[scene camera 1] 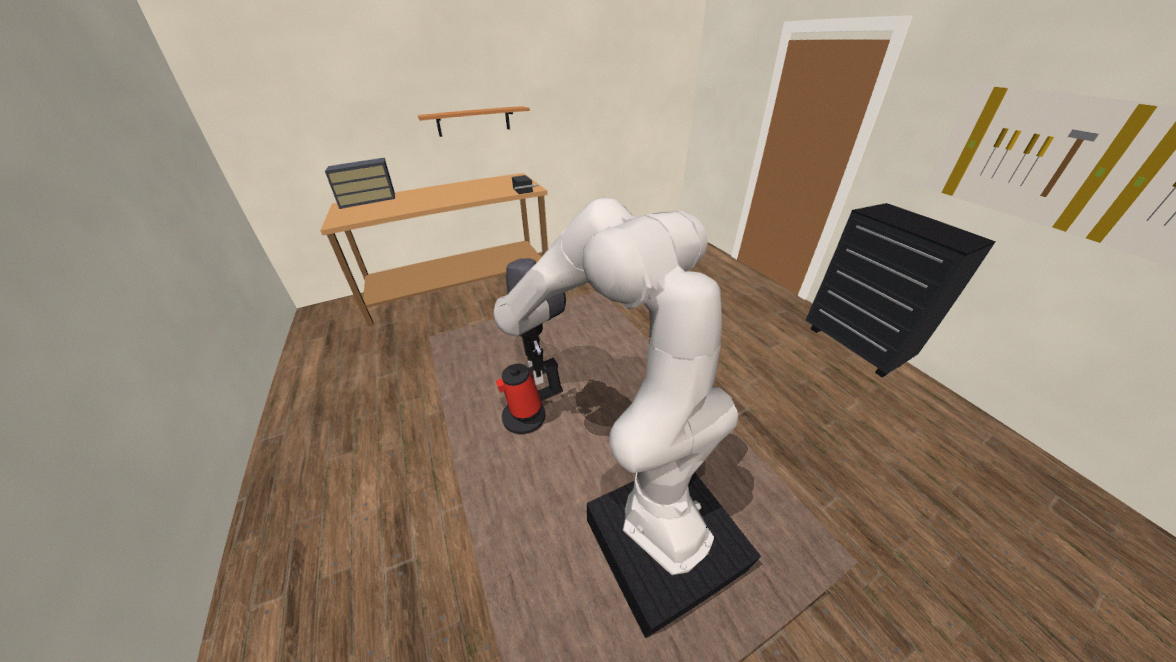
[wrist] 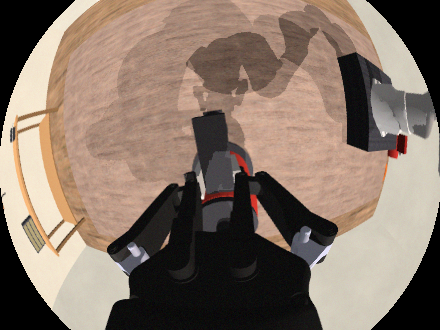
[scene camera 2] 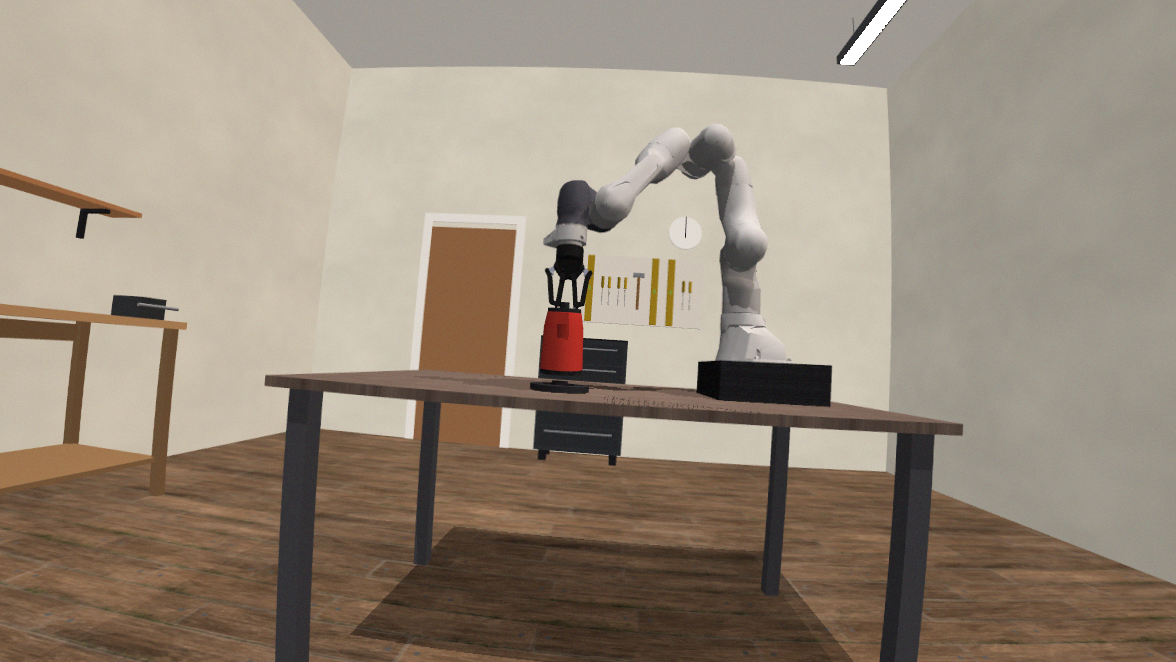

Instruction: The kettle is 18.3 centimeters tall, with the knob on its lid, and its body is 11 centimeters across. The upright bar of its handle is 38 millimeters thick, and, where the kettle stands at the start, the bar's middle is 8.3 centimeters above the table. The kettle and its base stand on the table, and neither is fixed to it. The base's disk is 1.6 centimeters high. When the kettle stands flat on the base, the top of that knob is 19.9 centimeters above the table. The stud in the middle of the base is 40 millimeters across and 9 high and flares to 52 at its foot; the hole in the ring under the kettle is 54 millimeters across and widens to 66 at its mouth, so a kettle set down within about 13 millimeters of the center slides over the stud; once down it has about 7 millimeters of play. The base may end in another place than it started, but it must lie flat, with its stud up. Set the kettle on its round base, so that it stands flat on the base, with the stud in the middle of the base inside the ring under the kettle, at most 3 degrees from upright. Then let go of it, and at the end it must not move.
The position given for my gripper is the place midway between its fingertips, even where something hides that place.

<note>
In view: my gripper (scene camera 1: pixel 536 378), a red kettle (scene camera 2: pixel 562 348) and a round black base (scene camera 1: pixel 512 424).
My gripper shows as well in the wrist view (wrist: pixel 218 165).
</note>
